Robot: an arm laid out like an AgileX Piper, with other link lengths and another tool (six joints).
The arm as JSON. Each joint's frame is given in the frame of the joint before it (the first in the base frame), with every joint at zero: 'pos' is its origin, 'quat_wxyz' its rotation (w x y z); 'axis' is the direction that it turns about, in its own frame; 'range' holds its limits. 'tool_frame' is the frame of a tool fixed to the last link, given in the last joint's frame.
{
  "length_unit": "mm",
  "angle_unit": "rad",
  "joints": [
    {
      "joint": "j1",
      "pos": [
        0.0,
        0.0,
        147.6
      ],
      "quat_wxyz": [
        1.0,
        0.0,
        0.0,
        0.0
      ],
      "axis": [
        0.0,
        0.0,
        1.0
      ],
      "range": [
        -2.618,
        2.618
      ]
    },
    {
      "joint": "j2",
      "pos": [
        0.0,
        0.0,
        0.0
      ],
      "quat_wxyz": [
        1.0,
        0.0,
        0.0,
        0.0
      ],
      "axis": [
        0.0,
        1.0,
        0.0
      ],
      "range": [
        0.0,
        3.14
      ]
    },
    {
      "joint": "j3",
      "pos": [
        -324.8,
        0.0,
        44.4
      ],
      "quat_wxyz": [
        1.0,
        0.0,
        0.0,
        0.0
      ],
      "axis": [
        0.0,
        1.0,
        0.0
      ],
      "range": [
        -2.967,
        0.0
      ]
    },
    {
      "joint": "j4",
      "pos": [
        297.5,
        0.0,
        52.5
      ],
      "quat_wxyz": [
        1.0,
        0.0,
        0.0,
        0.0
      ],
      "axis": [
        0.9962,
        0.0,
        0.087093
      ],
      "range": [
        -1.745,
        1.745
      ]
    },
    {
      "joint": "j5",
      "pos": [
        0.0,
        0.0,
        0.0
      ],
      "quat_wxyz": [
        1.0,
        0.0,
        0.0,
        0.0
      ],
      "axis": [
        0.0,
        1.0,
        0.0
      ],
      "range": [
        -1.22,
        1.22
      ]
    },
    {
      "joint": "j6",
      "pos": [
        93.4,
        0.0,
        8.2
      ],
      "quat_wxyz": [
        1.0,
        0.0,
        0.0,
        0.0
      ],
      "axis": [
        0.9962,
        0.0,
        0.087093
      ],
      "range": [
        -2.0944,
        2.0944
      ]
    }
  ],
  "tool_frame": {
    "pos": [
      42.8,
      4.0,
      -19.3
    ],
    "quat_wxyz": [
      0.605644,
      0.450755,
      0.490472,
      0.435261
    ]
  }
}
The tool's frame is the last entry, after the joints.
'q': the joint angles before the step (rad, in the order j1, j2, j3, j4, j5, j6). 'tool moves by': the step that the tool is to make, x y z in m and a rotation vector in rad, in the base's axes. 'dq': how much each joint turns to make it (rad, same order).
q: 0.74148 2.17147 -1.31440 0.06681 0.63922 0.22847
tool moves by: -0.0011 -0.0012 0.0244 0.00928 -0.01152 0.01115
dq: -0.00008 -0.05378 -0.00009 -0.00177 0.03952 -0.00824
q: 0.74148 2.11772 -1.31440 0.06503 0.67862 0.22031
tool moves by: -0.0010 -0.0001 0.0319 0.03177 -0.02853 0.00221
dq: 0.00005 -0.07053 0.00006 0.00477 0.02819 -0.00376
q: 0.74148 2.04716 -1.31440 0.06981 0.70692 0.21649
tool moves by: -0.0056 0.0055 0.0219 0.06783 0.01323 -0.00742
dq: -0.00005 -0.04590 -0.00011 0.08352 0.01304 -0.04142
